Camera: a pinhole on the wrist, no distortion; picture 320 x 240 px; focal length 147.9 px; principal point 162.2 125.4 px. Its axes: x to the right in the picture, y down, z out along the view. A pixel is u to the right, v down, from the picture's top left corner.
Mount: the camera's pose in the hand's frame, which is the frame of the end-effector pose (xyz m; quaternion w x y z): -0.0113 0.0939 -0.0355 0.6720 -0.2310 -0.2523 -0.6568
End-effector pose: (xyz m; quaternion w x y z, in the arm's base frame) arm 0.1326 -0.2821 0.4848 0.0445 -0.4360 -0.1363 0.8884
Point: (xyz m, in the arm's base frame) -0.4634 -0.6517 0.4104
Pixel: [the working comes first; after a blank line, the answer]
In the camera's frame: 0.1507 0.3808 0.5633

202 225
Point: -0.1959 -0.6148 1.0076
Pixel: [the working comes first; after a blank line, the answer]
In the camera's frame: 0.3757 -0.2348 0.5611

261 63
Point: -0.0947 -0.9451 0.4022
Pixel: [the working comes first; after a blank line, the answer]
In the camera's frame: -0.2317 0.1062 0.5846

104 152
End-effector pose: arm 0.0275 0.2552 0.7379 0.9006 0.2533 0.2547 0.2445
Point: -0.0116 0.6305 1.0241
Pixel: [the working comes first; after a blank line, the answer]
In the camera's frame: -0.2154 0.1130 0.3089

59 180
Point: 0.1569 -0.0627 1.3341
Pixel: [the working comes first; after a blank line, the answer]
In the camera's frame: 0.4412 -0.2591 0.4969

294 48
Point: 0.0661 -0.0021 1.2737
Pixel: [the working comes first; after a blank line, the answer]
In the camera's frame: 0.3357 -0.2738 0.4320

277 32
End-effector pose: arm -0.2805 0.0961 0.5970 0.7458 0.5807 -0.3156 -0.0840
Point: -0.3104 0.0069 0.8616
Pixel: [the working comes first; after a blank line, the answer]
In the camera's frame: 0.0045 0.1375 0.1994

166 227
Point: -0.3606 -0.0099 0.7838
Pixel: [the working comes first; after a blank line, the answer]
In the camera's frame: 0.0742 0.0760 0.1848

222 186
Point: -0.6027 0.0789 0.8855
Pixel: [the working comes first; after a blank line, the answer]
In the camera's frame: -0.0150 -0.1129 0.3670

156 80
